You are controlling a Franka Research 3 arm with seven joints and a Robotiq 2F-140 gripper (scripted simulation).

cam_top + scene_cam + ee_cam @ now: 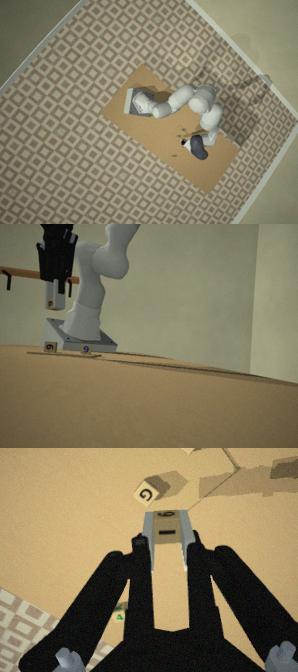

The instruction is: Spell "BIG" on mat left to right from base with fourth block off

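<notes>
Right now my hand is 3 cm past the thin mat, 4 cm to the right of it and 14 cm above it.
</notes>
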